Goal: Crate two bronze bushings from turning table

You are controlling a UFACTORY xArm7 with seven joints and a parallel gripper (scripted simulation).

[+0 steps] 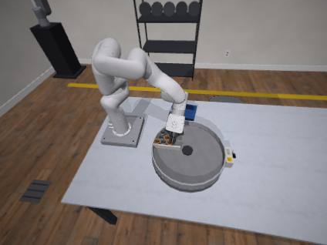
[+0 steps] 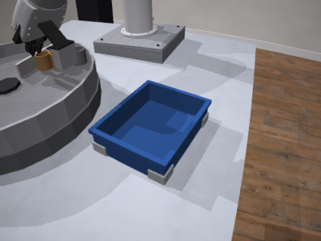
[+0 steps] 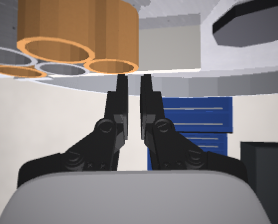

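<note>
My gripper is now 5 cm short of the blue crate, 33 cm to the right of it and 10 cm above it. Also, from my hand: turning table 9 cm ahead, 2 cm to the right, 7 cm below.
</note>
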